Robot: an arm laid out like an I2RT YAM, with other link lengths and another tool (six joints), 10 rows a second.
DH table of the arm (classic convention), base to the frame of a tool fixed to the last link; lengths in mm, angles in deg. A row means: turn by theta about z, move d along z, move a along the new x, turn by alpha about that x. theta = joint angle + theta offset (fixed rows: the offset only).
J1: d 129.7  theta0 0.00  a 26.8  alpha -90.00
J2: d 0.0  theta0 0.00  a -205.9  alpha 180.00
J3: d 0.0  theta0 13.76  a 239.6  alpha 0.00
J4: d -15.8  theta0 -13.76  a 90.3  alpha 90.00
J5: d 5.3  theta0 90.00  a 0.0  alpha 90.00
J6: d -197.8  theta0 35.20  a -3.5  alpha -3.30
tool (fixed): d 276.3  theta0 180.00  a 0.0  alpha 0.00
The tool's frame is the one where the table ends.
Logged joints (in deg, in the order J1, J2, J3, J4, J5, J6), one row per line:
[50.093, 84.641, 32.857, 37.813, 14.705, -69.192]
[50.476, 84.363, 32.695, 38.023, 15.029, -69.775]
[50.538, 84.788, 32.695, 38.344, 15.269, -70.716]
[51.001, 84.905, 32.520, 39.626, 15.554, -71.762]
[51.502, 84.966, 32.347, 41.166, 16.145, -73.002]
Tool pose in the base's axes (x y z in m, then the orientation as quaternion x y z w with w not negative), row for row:
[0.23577, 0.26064, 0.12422, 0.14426, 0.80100, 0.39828, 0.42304]
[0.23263, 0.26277, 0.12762, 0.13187, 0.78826, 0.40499, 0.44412]
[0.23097, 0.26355, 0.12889, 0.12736, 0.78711, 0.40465, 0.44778]
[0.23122, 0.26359, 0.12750, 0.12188, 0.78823, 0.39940, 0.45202]
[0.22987, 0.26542, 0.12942, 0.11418, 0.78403, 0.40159, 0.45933]
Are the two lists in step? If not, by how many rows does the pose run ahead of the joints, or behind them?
The pose runs 1 row behind the joints: the pose in row i belongs to the joints in row i - 1.
